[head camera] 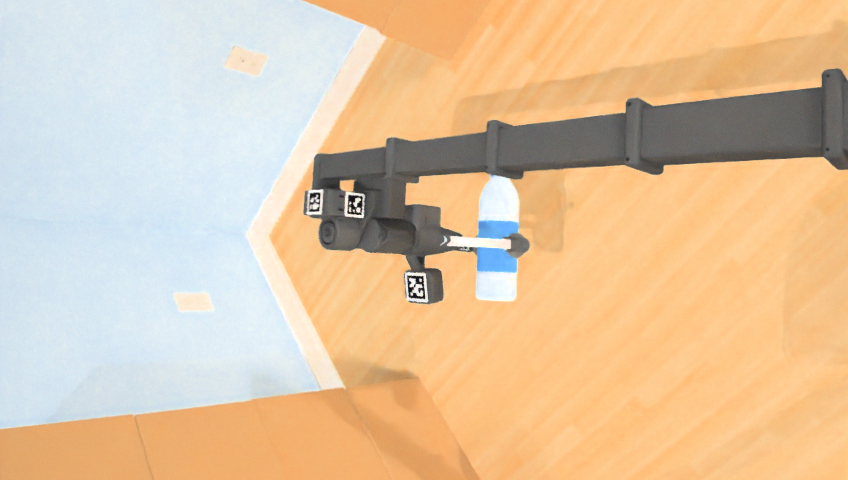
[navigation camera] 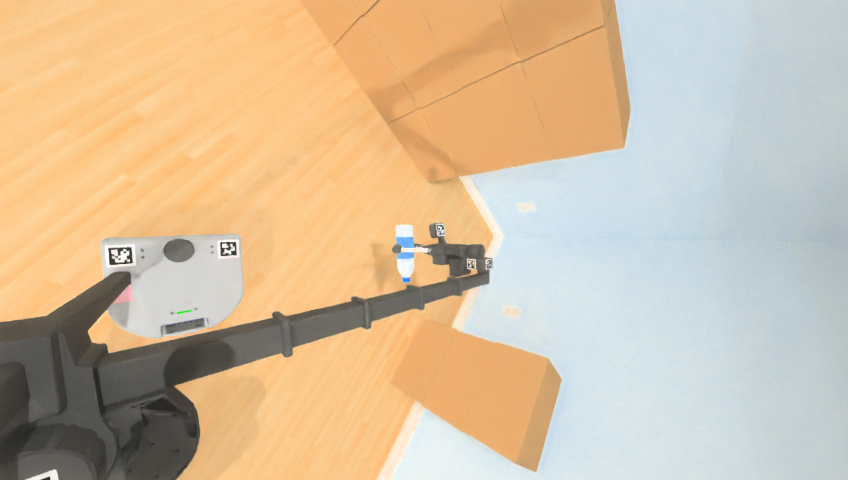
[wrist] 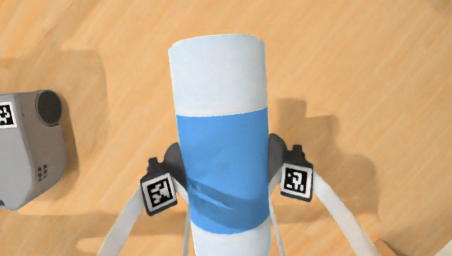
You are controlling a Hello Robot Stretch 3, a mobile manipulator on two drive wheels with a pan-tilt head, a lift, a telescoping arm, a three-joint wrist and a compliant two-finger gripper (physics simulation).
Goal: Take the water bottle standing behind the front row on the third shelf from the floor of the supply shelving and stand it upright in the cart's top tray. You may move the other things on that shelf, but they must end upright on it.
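Pixels of known places: gripper, fingertip midpoint: (head camera: 504, 246) (navigation camera: 401, 247); robot's base, origin of the base link: (navigation camera: 179, 249).
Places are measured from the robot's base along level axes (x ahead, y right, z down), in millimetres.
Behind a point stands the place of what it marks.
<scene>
The water bottle (head camera: 498, 205) {x -83, y 626, z -510 mm} (navigation camera: 405, 268) {x -95, y 623, z -505 mm} (wrist: 220, 75), white with a blue label, is held in the air over the floor. My gripper (head camera: 515, 245) {x -21, y 643, z -463 mm} (navigation camera: 399, 249) {x -21, y 643, z -463 mm} (wrist: 225, 155) {x -21, y 643, z -463 mm} is shut on it, with one dark fingertip pressed to each side of the label. The bottle lies roughly level on its side. Its blue cap shows in the navigation view, on the side toward the arm; the arm hides the cap in the head view. The supply shelving and the cart do not show in these views.
The telescoping arm (head camera: 565, 141) {x -102, y 321, z -821 mm} (navigation camera: 327, 310) {x -82, y 187, z -807 mm} is extended far out. Orange-brown boxes (head camera: 202, 443) {x 408, y 1198, z -693 mm} (navigation camera: 482, 118) {x 547, y 1051, z -572 mm} stand on both sides of a corner of the light blue wall (head camera: 148, 148) {x -277, y 1902, z -570 mm} (navigation camera: 714, 237) {x -35, y 2114, z -1402 mm}. My grey base (navigation camera: 178, 276) {x -77, y -7, z -160 mm} (wrist: 30, 150) is on the wood floor.
</scene>
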